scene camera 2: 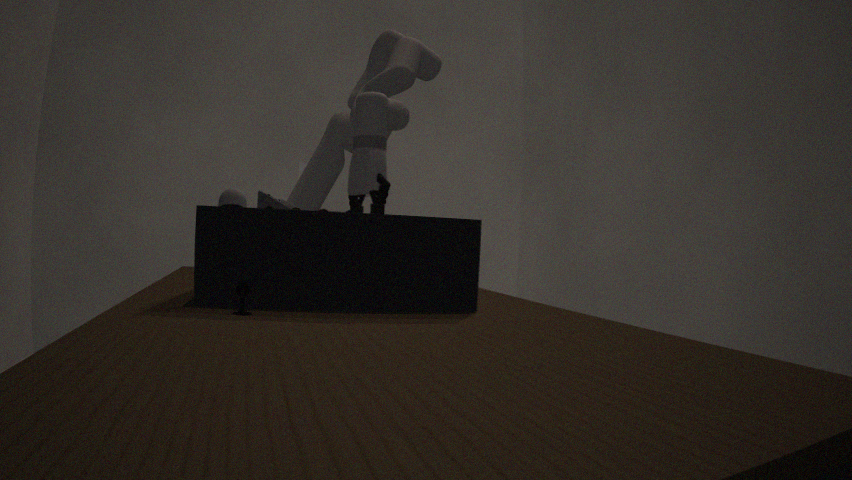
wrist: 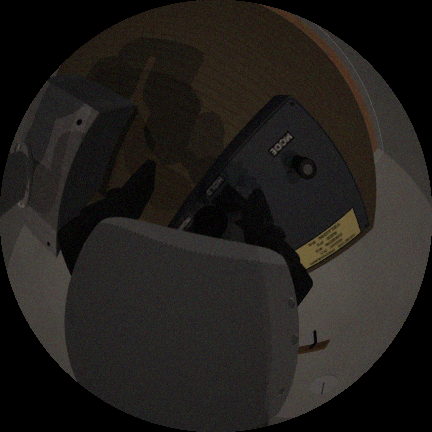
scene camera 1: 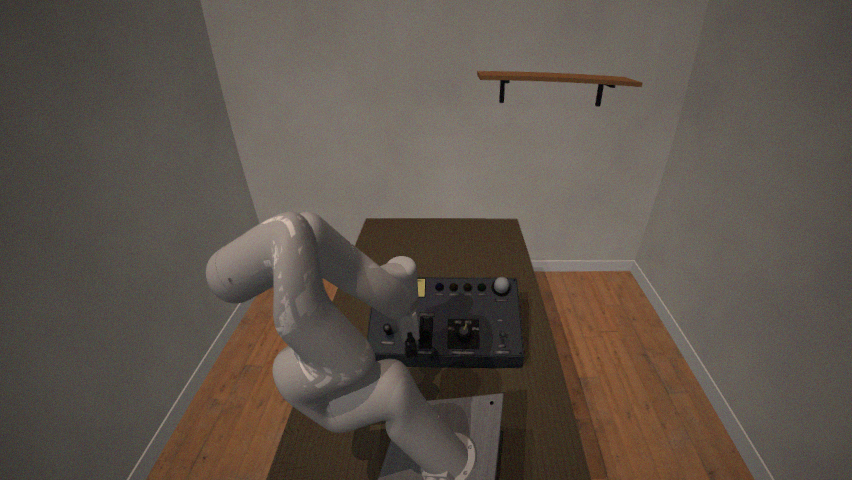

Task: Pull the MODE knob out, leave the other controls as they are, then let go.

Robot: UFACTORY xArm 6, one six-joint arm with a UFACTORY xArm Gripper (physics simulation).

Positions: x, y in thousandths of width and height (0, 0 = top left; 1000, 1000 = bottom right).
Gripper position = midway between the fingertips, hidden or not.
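Observation:
My own gripper (scene camera 2: 430, 466) is here in the scene, and I see a black lever (wrist: 485, 510) as well.

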